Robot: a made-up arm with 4 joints.
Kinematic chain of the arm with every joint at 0, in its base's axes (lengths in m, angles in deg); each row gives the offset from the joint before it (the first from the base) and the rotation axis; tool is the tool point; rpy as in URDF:
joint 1: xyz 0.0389 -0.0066 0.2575 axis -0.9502 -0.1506 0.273
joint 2: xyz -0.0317 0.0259 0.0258 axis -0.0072 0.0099 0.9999
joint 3: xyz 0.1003 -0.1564 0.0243 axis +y
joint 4: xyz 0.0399 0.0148 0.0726 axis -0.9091 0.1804 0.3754
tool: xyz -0.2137 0.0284 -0.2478 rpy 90 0 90
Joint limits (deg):
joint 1: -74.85..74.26
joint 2: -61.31..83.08
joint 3: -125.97..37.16
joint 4: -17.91..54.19
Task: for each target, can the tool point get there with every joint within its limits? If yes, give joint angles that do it. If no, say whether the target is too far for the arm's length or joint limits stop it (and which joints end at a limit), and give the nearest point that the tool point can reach.
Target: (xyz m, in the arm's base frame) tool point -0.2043 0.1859 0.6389
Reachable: no: joint limits stop it (at a limit: joint 1, joint 3, joint 4) | nearest point -0.1264 -0.0627 0.5957 | short by 0.264 m
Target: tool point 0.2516 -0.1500 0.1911
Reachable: yes | joints 0.42 72.19 0.28 33.67
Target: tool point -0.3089 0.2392 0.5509
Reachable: no: joint limits stop it (at a limit: joint 1, joint 2) | nearest point -0.2229 0.0793 0.3653 | short by 0.260 m
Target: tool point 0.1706 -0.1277 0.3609
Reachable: yes | joints 59.37 59.76 9.63 17.07
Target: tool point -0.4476 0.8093 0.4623
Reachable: no: too far | nearest point 0.0650 0.3374 0.2748 | short by 0.721 m
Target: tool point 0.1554 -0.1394 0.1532
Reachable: yes | joints 30.30 57.08 -17.95 8.47
